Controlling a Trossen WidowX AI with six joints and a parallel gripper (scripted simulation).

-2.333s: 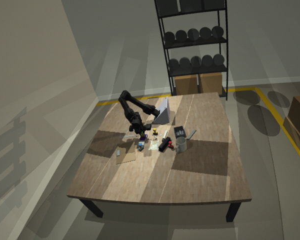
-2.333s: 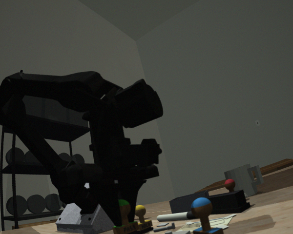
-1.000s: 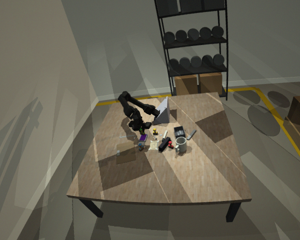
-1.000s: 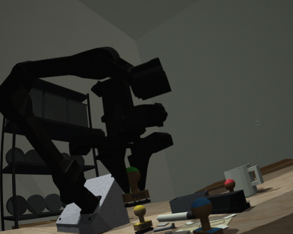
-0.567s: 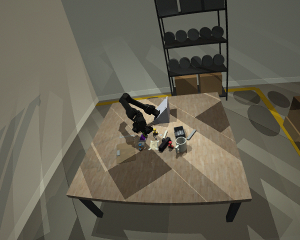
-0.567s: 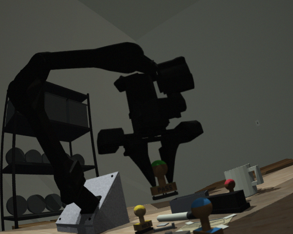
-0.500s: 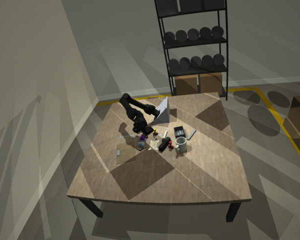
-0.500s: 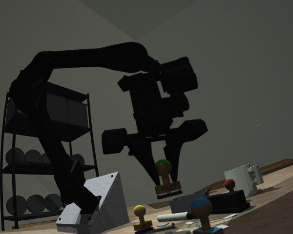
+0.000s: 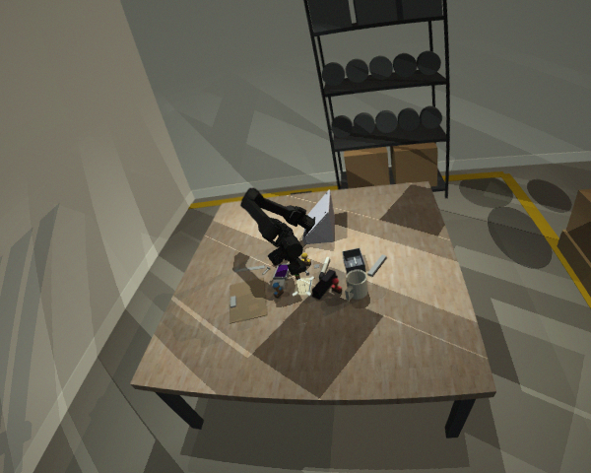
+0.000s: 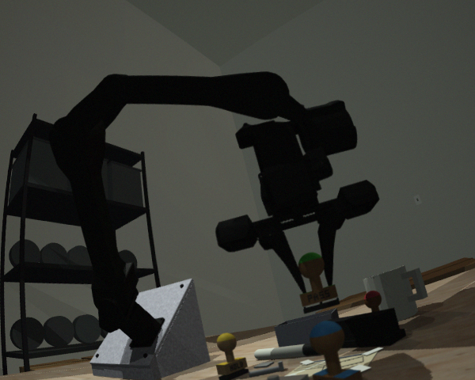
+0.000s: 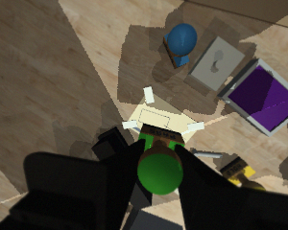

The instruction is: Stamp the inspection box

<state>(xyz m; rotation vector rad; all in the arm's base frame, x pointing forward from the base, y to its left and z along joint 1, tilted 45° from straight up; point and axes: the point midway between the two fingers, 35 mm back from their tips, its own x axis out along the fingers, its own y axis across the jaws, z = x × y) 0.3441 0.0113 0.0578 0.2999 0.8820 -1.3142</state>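
Now: gripper tip 1 cm past the cream card, 1 cm to the right of it and 10 cm above it. Also, from my gripper tip: green-knobbed stamp right at my gripper tip; then blue-knobbed stamp 3 cm ahead, 9 cm to the right, 7 cm below; then black block 10 cm to the left, 8 cm below.
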